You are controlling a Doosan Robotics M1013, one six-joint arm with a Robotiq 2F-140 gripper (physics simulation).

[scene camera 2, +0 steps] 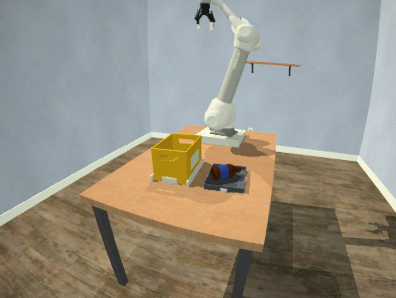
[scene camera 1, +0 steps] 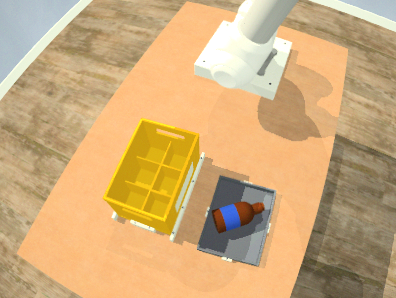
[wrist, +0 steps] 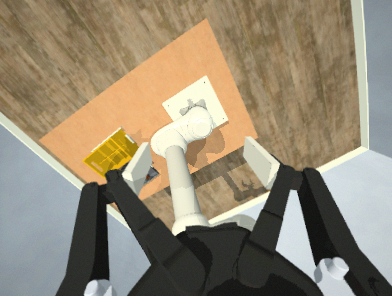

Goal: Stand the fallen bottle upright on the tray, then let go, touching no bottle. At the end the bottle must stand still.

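Places are measured from the arm's base along level axes (x back, y up, z left), in metres.
Where they show: gripper, fingertip midpoint: (scene camera 2: 205, 29) (wrist: 197, 149); arm's base, origin of the base link: (scene camera 2: 224, 133).
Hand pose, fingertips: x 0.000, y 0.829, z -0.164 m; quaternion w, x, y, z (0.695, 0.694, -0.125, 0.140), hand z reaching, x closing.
Things, the pixels of their top centre, and the offset from my fingertips. "*": a spot on its surface instead. Level surfaces: height alone.
- brown bottle, middle of its top: (scene camera 1: 241, 210) (scene camera 2: 227, 164) dy -0.802, dx -0.617, dz +0.415 m
- grey tray, surface spot: (scene camera 1: 204, 239) * dy -0.876, dx -0.731, dz +0.357 m
- yellow crate, middle of its top: (scene camera 1: 151, 165) (scene camera 2: 178, 141) (wrist: 107, 159) dy -0.706, dx -0.654, dz +0.145 m
- table, its level: dy -0.881 m
A brown bottle (scene camera 1: 232, 217) (scene camera 2: 223, 172) with a blue label lies on its side in a grey tray (scene camera 1: 204, 239) (scene camera 2: 215, 189). In scene camera 1 its neck points right and its base is near the tray's left side. In the wrist view a small part of the tray (wrist: 156, 173) shows behind the left finger, and the bottle is mostly hidden there. My gripper (scene camera 2: 205, 27) (wrist: 197, 149) is open and empty, high above the table and far from the bottle. It does not show in scene camera 1.
A yellow crate (scene camera 1: 113, 198) (scene camera 2: 170, 163) (wrist: 111, 152) with compartments stands left of the tray, with white brackets at its base. The white arm base (scene camera 1: 210, 71) (scene camera 2: 220, 137) (wrist: 218, 107) stands at the far end of the table (scene camera 1: 80, 200) (scene camera 2: 150, 205) (wrist: 125, 95). A wall shelf (scene camera 2: 275, 64) hangs behind the arm.
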